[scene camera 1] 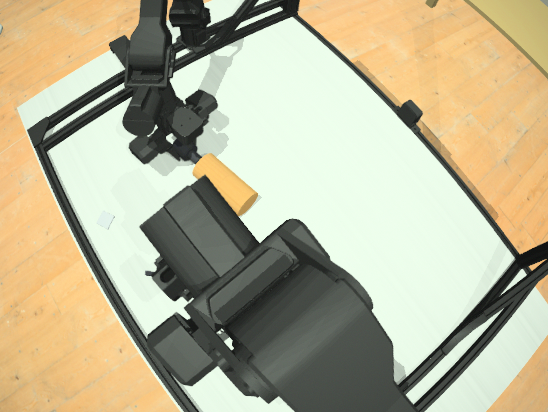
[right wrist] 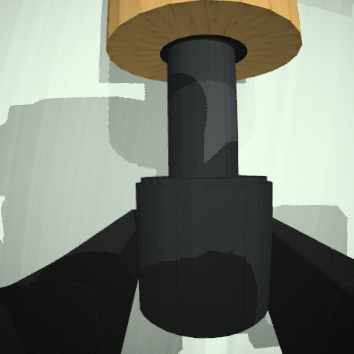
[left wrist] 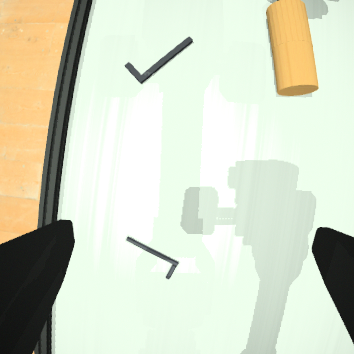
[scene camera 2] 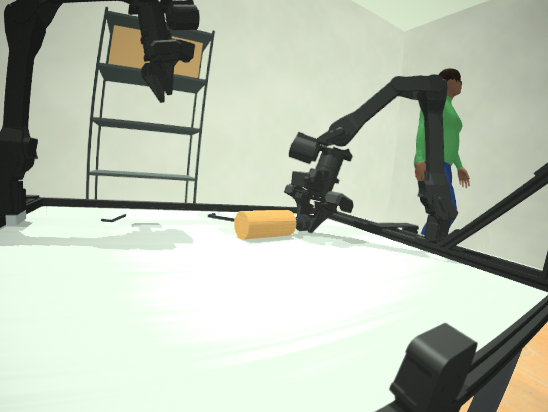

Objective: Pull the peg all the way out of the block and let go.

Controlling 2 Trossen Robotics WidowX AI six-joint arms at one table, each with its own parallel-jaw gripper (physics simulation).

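Frame: origin at the left arm's base, x ahead, y left, z up, level; centimetres.
Where they show: left gripper, fingertip midpoint: (left wrist: pixel 197 237) (scene camera 2: pixel 165 99); right gripper, fingertip midpoint: (scene camera 1: pixel 186 153) (right wrist: pixel 196 222) (scene camera 2: pixel 303 230); left arm's base, link origin: (scene camera 2: pixel 4 211); right arm's base, link origin: (scene camera 1: pixel 193 38) (scene camera 2: pixel 434 240).
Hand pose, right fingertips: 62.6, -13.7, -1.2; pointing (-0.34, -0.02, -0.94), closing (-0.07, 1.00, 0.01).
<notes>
Things, the pixels of their top centre, and the offset from my right fingertips, as dx, dy, dz. "pt": a spot on its surface instead. Level surfaces: height alone.
- light wooden cylinder, top centre: (left wrist: pixel 300 38) (scene camera 1: pixel 224 177) (scene camera 2: pixel 267 210) -11.3, -1.2, +4.9
- dark peg, top centre: (right wrist: pixel 212 76) (scene camera 1: pixel 197 155) (scene camera 2: pixel 293 214) -3.9, -0.4, +3.9
- white table, surface height: dz -0.8
- small pale square, surface spot: (scene camera 1: pixel 105 220) pt -0.4, +21.7, -0.5
The block is a light wooden cylinder (scene camera 1: pixel 226 183) (scene camera 2: pixel 265 224) (left wrist: pixel 293 50) (right wrist: pixel 205 40) lying on its side on the white table. The dark peg (right wrist: pixel 204 250) has a wide head and a thinner shaft, and the shaft's far end sits in the hole in the block's end face. My right gripper (right wrist: pixel 196 222) (scene camera 2: pixel 304 225) is shut on the peg's head, one finger on each side, close to the table. My left gripper (left wrist: pixel 197 237) (scene camera 2: pixel 167 97) is open and empty, high above the table. In scene camera 1 the left arm covers its own fingertips.
Two dark L-shaped pieces (left wrist: pixel 159 62) (left wrist: pixel 155 251) lie on the white table (scene camera 1: pixel 320 125). A small pale square (scene camera 1: pixel 105 220) lies near one edge in scene camera 1. A black frame (scene camera 1: pixel 90 260) borders the table. The large left arm (scene camera 1: pixel 300 320) hangs over the table beside the block.
</notes>
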